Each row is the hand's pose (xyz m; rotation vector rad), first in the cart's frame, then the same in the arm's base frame.
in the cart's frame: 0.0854 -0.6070 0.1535 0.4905 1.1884 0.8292
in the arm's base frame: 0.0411 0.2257 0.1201 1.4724 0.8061 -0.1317
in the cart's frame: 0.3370 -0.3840 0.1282 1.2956 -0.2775 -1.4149
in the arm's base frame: 0.3296 0.0936 0.0061 1.1203 -0.6757 -2.7615
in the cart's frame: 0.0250 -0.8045 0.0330 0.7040 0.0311 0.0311
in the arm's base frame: -0.1736 0.2661 0.0229 0.9647 -0.0828 -1.2674
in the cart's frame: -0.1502 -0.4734 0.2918 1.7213 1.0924 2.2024
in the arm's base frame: 0.1033 0.4083 0.3551 2.0641 -0.3618 1.3395
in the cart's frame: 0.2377 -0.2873 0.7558 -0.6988 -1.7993 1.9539
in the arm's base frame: 0.4354 -0.0600 0.6211 -0.9396 -1.0049 0.8555
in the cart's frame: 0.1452 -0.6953 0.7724 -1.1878 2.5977 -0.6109
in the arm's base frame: 0.0214 -0.1173 0.6458 -0.4757 -2.8916 0.0734
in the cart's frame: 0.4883 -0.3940 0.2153 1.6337 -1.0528 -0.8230
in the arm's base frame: 0.3741 -0.0750 0.0192 0.8993 -1.6942 -2.0586
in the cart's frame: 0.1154 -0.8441 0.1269 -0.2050 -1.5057 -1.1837
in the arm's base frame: -0.1757 0.1369 0.0660 -1.1256 -0.7817 -2.1680
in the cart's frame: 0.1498 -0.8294 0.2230 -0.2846 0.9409 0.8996
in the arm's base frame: -0.1440 0.0713 0.1389 0.7049 1.0237 -0.0466
